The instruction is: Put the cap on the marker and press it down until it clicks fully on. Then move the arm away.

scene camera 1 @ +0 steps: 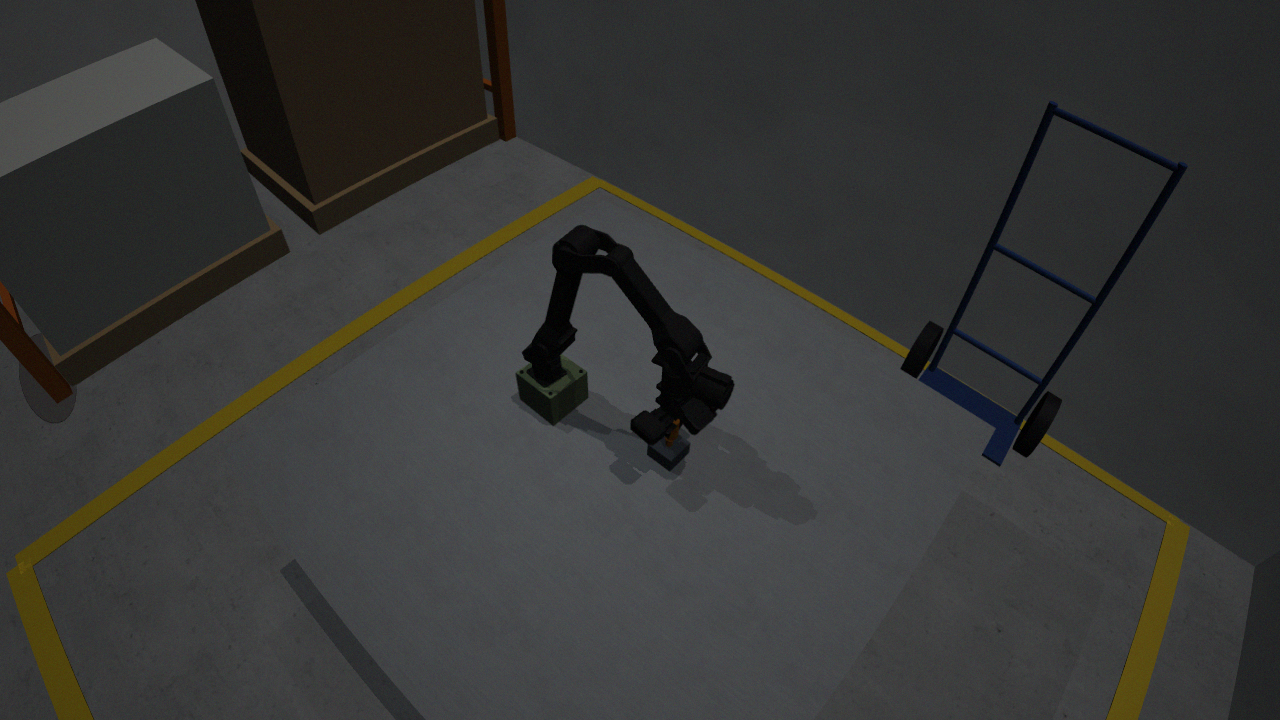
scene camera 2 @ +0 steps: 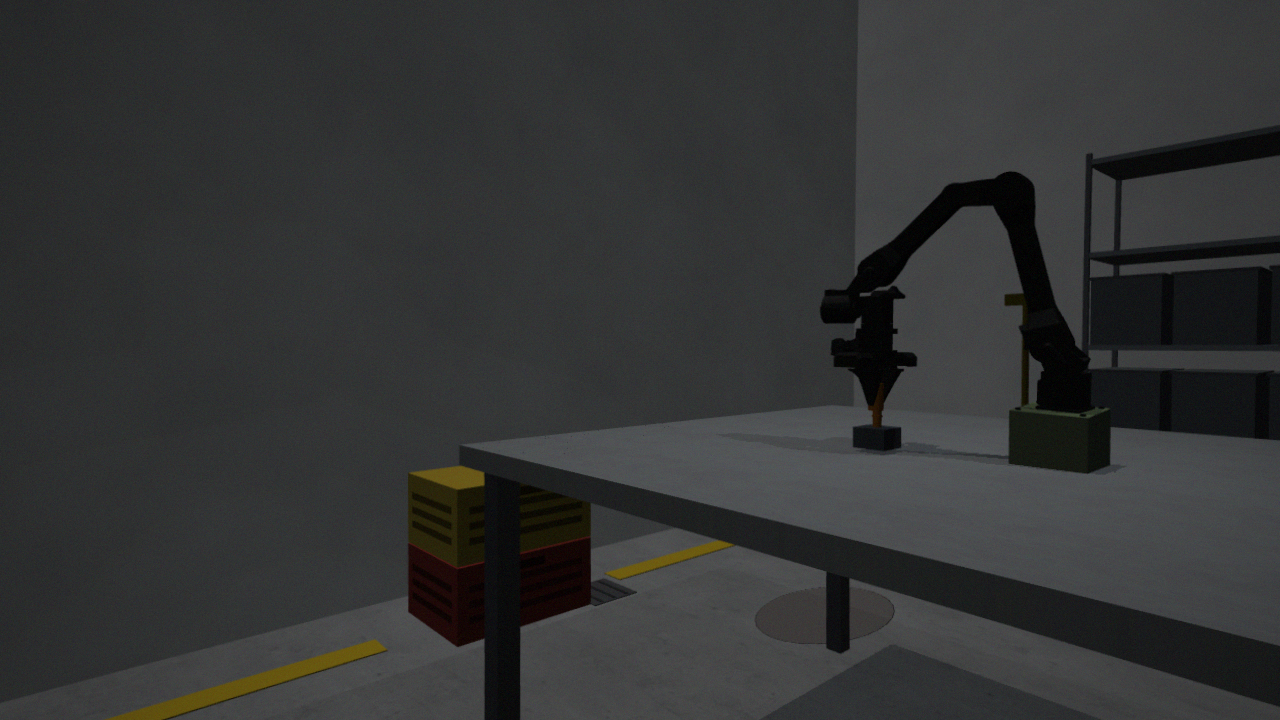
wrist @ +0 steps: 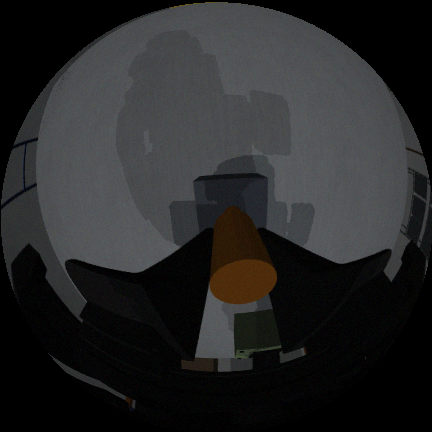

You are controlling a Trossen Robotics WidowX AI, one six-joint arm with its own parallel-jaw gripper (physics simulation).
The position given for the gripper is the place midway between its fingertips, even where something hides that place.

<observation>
In view: the gripper (scene camera 2: 875, 405), an orange cap (wrist: 241, 271) and a dark grey block (scene camera 2: 885, 438).
The gripper also shows in scene camera 1 (scene camera 1: 671, 432) and in the wrist view (wrist: 234, 234). The dark grey block shows as well in scene camera 1 (scene camera 1: 668, 457) and in the wrist view (wrist: 213, 193).
</observation>
